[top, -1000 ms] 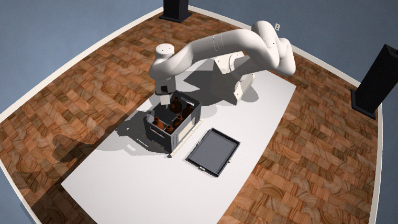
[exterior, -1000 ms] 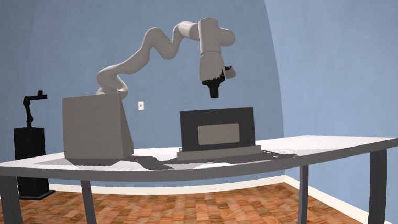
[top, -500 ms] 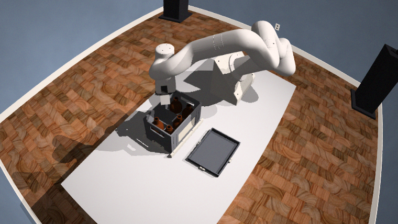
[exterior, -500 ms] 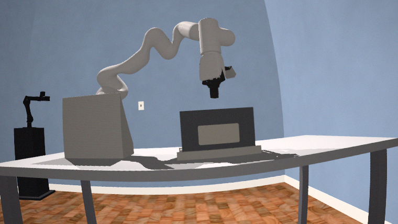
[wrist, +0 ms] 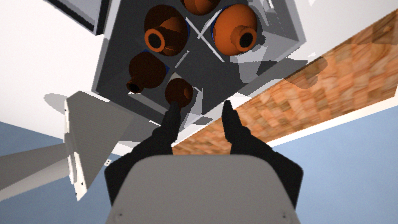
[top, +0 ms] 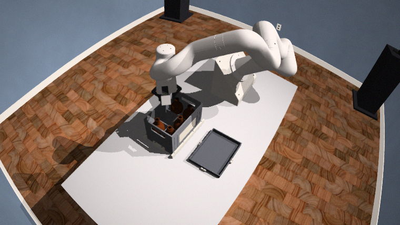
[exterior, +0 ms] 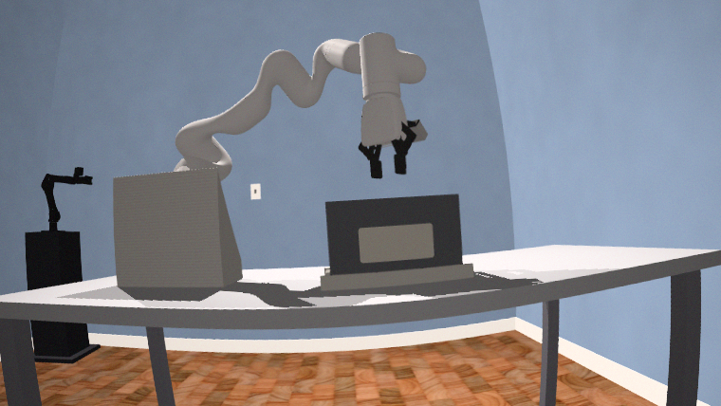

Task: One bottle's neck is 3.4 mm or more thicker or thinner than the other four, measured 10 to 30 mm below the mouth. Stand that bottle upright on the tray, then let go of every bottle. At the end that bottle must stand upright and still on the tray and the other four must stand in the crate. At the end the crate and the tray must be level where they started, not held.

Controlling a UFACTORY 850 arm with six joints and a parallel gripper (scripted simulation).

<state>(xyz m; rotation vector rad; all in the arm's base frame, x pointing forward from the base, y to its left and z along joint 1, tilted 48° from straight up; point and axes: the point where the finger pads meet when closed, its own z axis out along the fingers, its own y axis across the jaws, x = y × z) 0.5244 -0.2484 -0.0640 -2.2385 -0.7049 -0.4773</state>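
Now: the dark grey crate 160 mm below my hand, 40 mm to the left of it and 10 mm ahead of it. The rest, counted from my hand: dark tray (320 mm to the left, 230 mm below, 30 mm ahead); then bottle (160 mm below, 100 mm ahead, 80 mm to the left).
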